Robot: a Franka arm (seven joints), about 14 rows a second.
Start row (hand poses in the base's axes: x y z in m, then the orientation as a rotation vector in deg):
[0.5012, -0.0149, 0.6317, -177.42, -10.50, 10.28]
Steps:
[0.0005, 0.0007, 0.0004, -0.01, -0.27, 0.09]
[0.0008, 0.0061, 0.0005, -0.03, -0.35, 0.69]
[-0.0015, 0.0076, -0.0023, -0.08, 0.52, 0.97]
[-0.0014, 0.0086, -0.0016, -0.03, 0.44, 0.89]
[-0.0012, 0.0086, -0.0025, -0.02, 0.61, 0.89]
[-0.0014, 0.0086, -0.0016, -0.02, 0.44, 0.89]
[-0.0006, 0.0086, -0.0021, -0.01, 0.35, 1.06]
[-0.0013, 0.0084, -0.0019, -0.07, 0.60, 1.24]
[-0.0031, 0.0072, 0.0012, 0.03, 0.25, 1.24]
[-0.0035, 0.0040, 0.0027, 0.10, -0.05, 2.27]
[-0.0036, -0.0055, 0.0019, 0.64, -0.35, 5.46]
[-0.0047, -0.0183, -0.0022, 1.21, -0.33, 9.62]
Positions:
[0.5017, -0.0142, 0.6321, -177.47, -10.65, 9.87]
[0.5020, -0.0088, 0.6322, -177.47, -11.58, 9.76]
[0.4997, -0.0073, 0.6294, -177.38, -11.99, 11.12]
[0.4998, -0.0063, 0.6301, -177.35, -11.87, 10.99]
[0.5000, -0.0063, 0.6292, -177.31, -11.86, 11.25]
[0.4998, -0.0063, 0.6301, -177.34, -11.87, 10.99]
[0.5006, -0.0063, 0.6296, -177.33, -12.13, 10.85]
[0.4999, -0.0065, 0.6298, -177.34, -12.40, 11.25]
[0.4981, -0.0077, 0.6329, -177.30, -12.42, 10.70]
[0.4977, -0.0109, 0.6344, -177.21, -14.03, 10.25]
[0.4976, -0.0204, 0.6336, -176.44, -18.97, 9.80]
[0.4965, -0.0332, 0.6295, -175.30, -25.37, 9.85]

